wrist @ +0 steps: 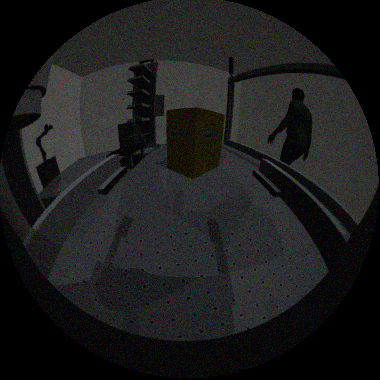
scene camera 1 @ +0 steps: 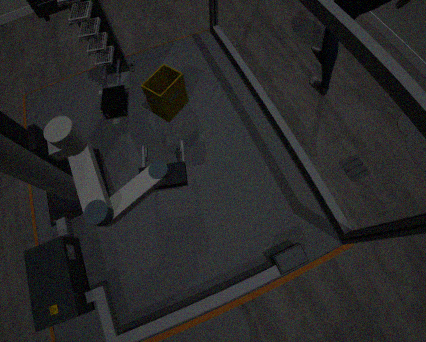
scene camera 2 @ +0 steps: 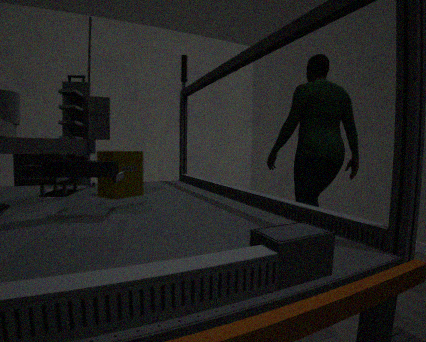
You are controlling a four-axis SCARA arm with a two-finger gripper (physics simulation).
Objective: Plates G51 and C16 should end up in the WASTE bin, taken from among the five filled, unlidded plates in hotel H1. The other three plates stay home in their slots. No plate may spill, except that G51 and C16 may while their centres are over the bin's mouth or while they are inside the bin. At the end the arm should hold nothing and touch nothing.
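Note:
The bin, yellow and open-topped, stands upright on the deck; its inside is too dark to make out contents. A tall dark rack with several ledges, seemingly hotel H1, stands behind the bin and to its left. Plates and labels such as G51 and C16 cannot be made out on it. My gripper is open, with its two fingers wide apart and nothing between them. It points toward the bin and is clear of it in scene camera 1.
A black box-shaped device stands between the rack and the bin. A dark cabinet is at the lower left. A grey box sits at the front edge. A framed clear fence runs along the right, with a person beyond.

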